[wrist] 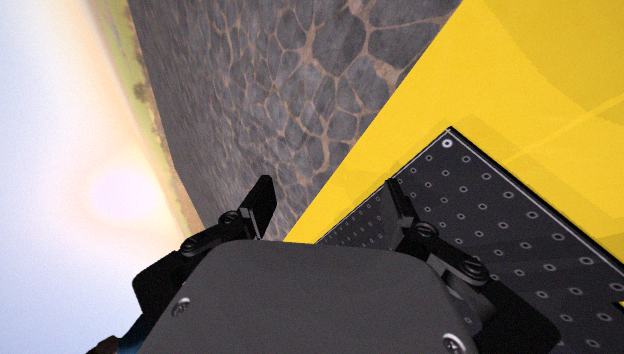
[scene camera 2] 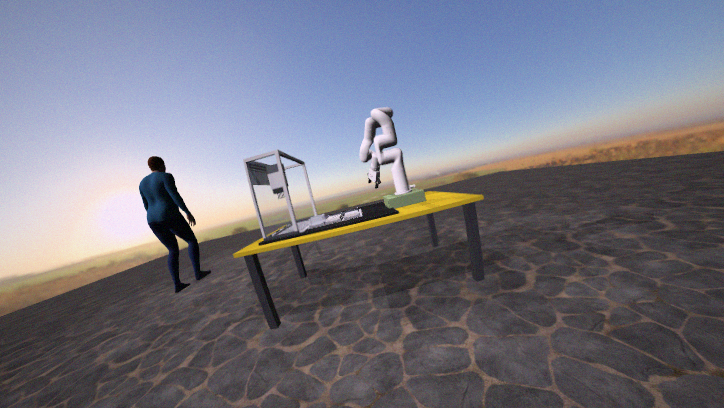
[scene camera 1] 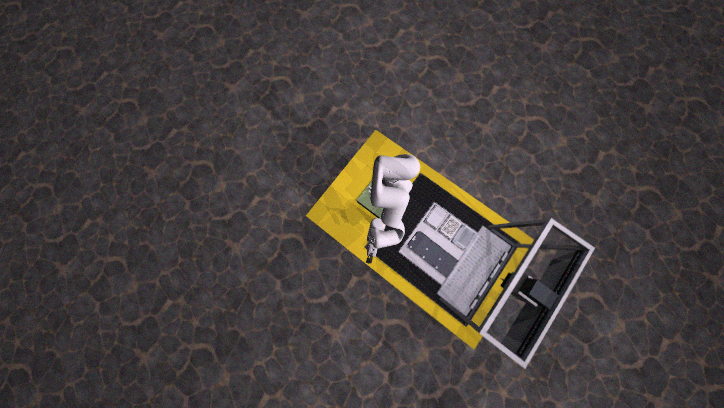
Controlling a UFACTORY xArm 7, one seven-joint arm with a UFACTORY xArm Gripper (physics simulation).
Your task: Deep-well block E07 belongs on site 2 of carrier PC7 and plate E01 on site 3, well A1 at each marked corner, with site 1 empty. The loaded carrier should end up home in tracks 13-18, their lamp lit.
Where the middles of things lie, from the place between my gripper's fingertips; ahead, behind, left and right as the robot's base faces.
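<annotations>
There is the grey carrier (scene camera 1: 422, 245), and counted from my hand it sits 140 mm below, 360 mm ahead and 220 mm to the left.
</annotations>
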